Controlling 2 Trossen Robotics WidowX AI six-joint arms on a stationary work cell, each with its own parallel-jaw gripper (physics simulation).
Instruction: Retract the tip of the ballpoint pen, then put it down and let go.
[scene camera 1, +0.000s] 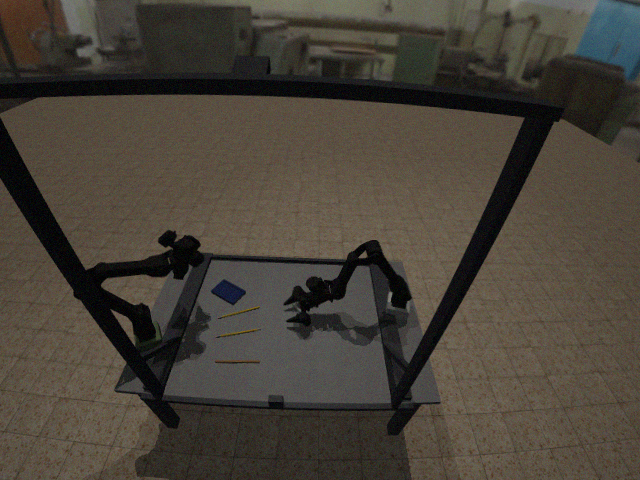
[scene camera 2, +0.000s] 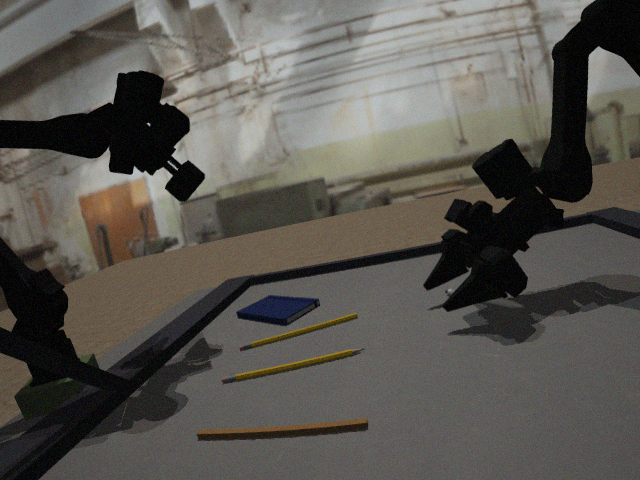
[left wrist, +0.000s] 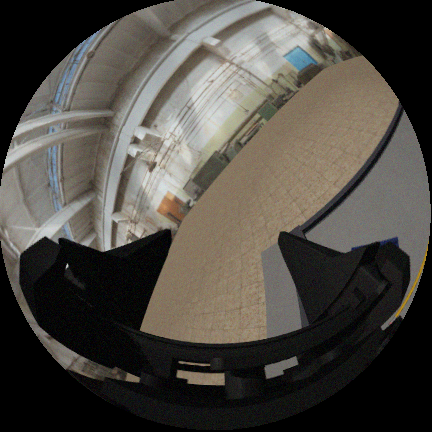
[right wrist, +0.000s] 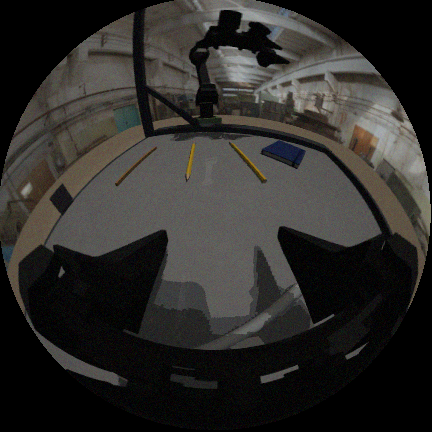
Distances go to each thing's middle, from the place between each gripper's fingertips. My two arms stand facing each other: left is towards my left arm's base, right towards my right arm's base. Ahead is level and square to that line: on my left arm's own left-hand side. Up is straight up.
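As for the blue notebook (scene camera 2: 282, 310), my right hand is 250 mm to the right of it, 180 mm short of it and 20 mm above it. The green block (scene camera 2: 37, 401) is, from my right hand, 570 mm to the left, 40 mm behind and 10 mm below. Going by their middles, of the things named here the blue notebook is the nearest to my right hand.
My left hand is 14 cm to the left of the blue notebook, 4 cm past it and 32 cm above it. The green block, counted from my left hand, is 26 cm behind, 18 cm to the left and 30 cm below.
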